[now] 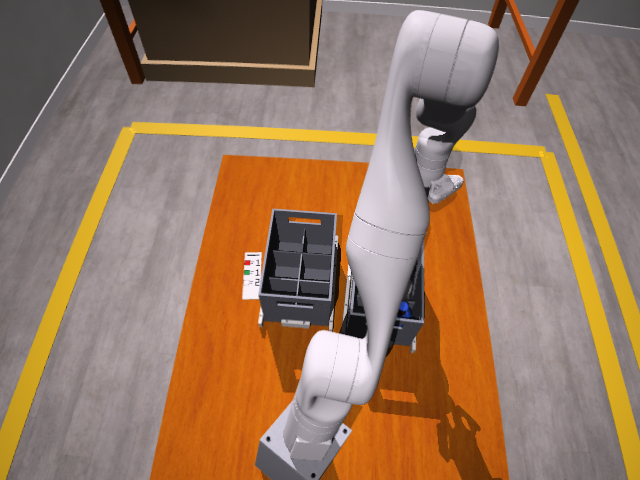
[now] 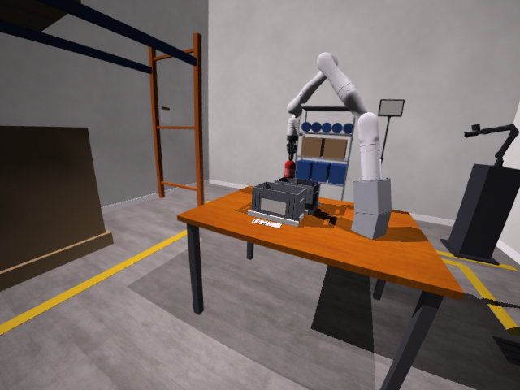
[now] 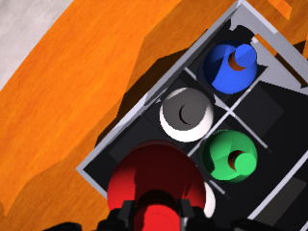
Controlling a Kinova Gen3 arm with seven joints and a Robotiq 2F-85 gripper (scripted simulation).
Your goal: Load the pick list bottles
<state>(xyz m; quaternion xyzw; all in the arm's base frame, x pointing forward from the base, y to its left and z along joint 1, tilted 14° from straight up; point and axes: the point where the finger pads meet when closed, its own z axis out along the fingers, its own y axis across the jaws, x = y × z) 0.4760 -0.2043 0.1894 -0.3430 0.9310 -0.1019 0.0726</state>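
Right now my hand is 7 cm above the red bottle. From my hand the other things lie so: pick list 1 cm behind, 42 cm to the left, 33 cm below; blue bottle 17 cm behind, 25 cm below; green bottle 7 cm behind, 8 cm to the left, 25 cm below.
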